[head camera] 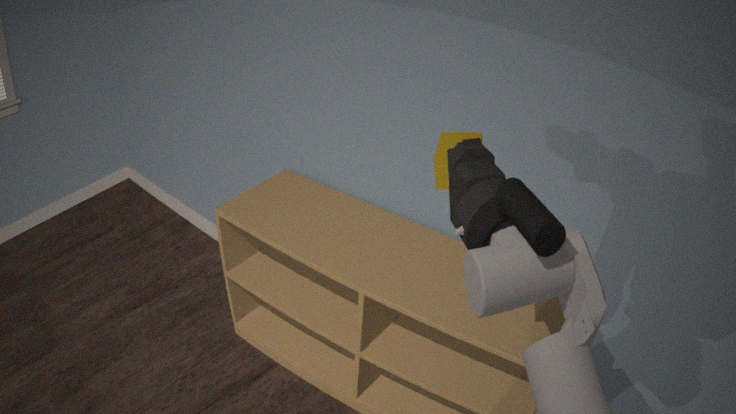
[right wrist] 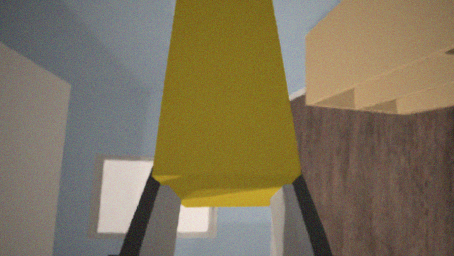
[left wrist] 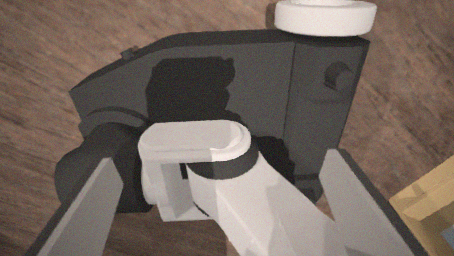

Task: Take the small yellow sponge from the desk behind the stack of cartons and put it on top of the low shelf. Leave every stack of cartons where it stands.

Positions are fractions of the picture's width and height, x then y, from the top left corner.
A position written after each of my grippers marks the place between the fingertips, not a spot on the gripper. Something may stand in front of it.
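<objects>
My left gripper: out of frame in the head camera view; out of frame in the right wrist view; visible in the left wrist view (0.49, 0.65). My right gripper: out of frame in the left wrist view; visible in the head camera view (0.62, 0.40), also in the right wrist view (0.50, 0.59).
</objects>
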